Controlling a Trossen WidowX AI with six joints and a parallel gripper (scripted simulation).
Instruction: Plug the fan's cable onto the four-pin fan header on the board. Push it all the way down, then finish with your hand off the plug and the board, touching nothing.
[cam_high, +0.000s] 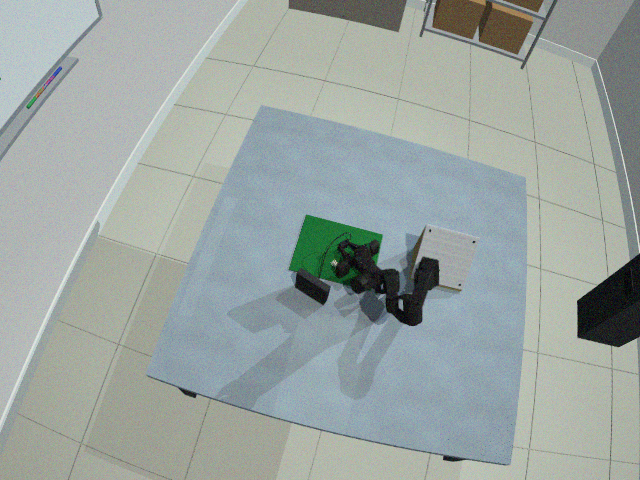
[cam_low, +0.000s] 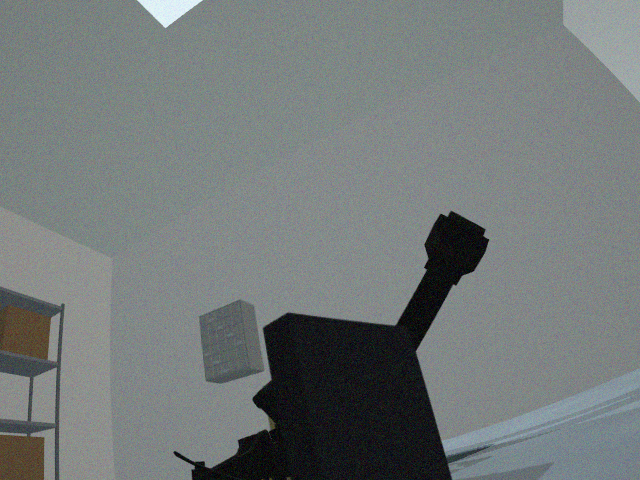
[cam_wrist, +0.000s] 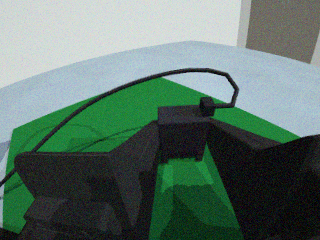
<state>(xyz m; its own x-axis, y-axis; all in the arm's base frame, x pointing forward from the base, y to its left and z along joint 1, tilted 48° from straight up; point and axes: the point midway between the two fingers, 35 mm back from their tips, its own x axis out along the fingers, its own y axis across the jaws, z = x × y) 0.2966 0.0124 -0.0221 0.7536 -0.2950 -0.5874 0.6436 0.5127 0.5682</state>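
The black plug lies 1 cm below my gripper tip. From my gripper tip the other things lie so: pale four-pin fan header 1 cm ahead, 8 cm to the left, 3 cm below; then black fan 7 cm ahead, 19 cm to the left, 3 cm above.
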